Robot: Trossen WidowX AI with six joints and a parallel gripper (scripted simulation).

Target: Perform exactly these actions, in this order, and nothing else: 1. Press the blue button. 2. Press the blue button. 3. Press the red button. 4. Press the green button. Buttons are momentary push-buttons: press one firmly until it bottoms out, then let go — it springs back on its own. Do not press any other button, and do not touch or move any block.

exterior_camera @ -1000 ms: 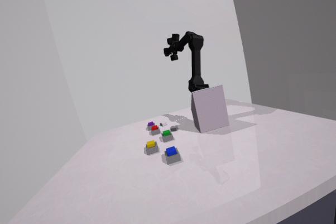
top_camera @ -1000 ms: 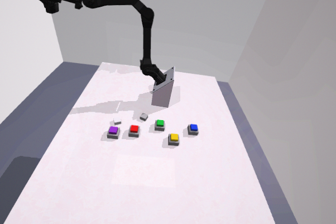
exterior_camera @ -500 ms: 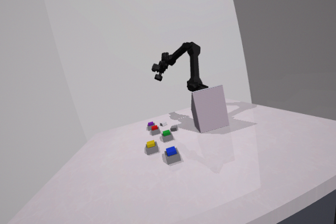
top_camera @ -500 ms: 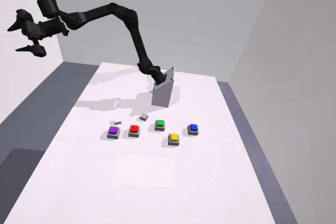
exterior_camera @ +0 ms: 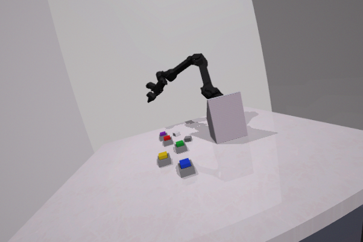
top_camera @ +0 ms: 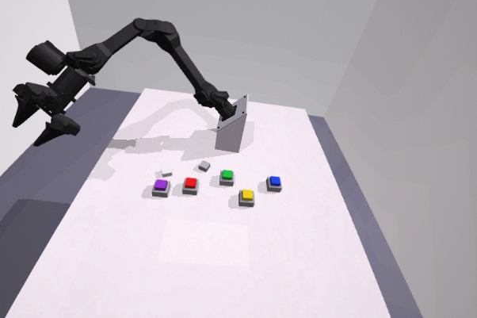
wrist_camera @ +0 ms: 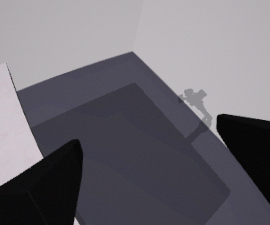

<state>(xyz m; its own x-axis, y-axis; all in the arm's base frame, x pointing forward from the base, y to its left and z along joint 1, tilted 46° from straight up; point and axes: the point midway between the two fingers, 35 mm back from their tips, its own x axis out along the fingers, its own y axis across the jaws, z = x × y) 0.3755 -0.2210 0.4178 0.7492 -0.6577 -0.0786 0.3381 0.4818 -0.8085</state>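
Right now my gripper tip is 68 cm to the right of the blue button, 20 cm past it and 19 cm above it. From my gripper tip the other things lie so: red button: 40 cm to the left, 19 cm below, 12 cm behind; purple button: 31 cm to the left, 19 cm below, 9 cm behind; white block: 30 cm to the left, 21 cm below, 16 cm behind.
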